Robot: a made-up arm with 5 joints.
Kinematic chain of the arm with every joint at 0, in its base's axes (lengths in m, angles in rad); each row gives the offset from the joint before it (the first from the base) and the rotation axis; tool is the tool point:
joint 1: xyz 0 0 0.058 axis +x
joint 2: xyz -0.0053 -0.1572 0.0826 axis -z
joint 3: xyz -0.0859 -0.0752 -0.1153 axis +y
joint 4: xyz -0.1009 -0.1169 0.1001 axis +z
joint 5: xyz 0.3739 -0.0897 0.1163 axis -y
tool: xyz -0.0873 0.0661 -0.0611
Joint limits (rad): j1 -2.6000..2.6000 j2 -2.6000..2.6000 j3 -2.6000..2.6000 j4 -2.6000..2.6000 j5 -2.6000..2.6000
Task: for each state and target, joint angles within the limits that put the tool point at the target. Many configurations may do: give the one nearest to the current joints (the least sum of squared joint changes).
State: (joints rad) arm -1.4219 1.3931 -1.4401 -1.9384 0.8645
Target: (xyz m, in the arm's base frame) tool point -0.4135 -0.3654 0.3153
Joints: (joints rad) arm -1.8393 1.3104 -1.8122 -2.4314 0.5908
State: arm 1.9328 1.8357 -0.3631 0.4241 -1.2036
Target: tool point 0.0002 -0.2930 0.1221
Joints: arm 1.5000 2.0212 -0.8347 0.4522 -1.4134
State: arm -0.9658 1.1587 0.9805 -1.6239 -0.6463
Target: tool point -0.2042 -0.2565 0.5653
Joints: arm -0.9751 0.6889 1.0624 -1.0928 -0.6242
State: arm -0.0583 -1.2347 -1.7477 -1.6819 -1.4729
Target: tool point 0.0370 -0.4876 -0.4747
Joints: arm 0.2327 -0.6388 -1.9069 -2.3167 -1.0082
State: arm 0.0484 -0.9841 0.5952 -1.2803 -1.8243
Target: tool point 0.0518 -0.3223 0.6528
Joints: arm -0.6937 -0.1728 0.2222 -1.1567 -1.3788
